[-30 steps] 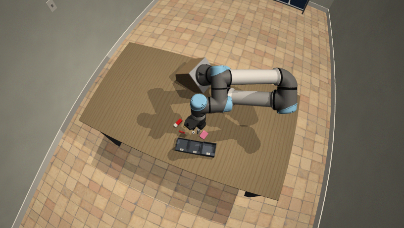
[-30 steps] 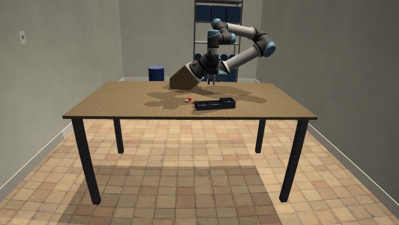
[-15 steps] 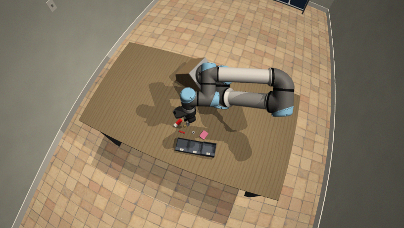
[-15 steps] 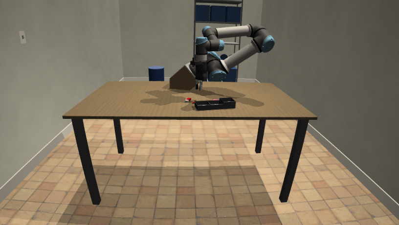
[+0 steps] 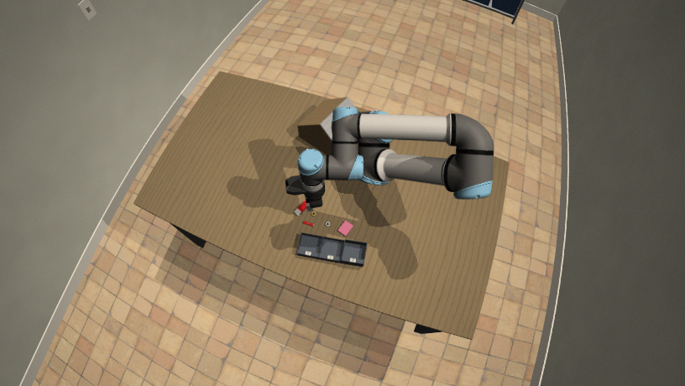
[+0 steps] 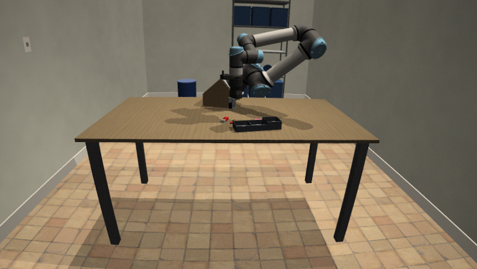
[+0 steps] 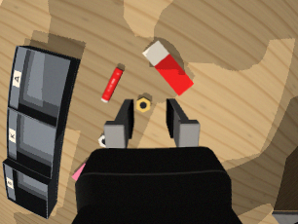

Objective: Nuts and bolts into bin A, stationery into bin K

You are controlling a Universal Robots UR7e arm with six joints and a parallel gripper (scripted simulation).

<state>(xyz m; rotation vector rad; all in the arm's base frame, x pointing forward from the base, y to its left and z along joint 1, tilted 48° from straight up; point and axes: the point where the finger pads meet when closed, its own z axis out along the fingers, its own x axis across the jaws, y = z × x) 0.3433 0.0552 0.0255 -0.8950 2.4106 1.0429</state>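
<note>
The brass nut lies 80 mm below my hand and 10 mm to the left of it. The rest, counted from my hand: white eraser 80 mm below, 40 mm to the right, 10 mm ahead; then red cylinder 80 mm below, 40 mm ahead, 20 mm to the left; then white nut 80 mm to the left, 80 mm below.
</note>
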